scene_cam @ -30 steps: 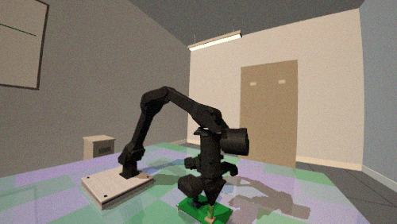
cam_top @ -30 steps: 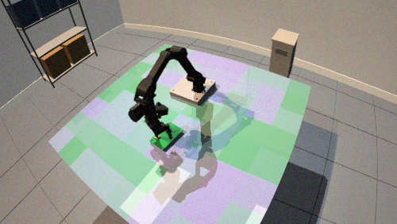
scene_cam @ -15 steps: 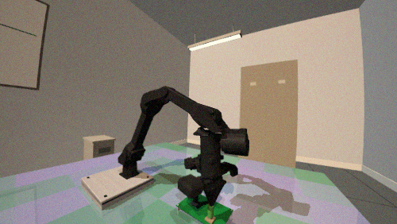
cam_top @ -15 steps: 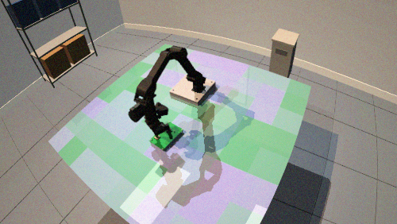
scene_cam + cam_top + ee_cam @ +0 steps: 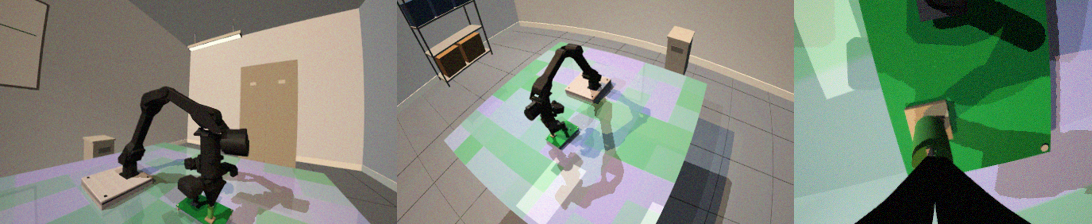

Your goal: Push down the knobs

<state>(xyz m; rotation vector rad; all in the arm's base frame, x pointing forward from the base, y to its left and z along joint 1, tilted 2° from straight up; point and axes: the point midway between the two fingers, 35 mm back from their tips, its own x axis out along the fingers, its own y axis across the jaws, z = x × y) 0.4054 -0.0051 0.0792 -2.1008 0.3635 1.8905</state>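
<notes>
The potentiometer knob lies 1 cm below my gripper tip. From my gripper tip the other things lie so: dark knob: 7 cm behind, 3 cm to the left, 2 cm below.
</notes>
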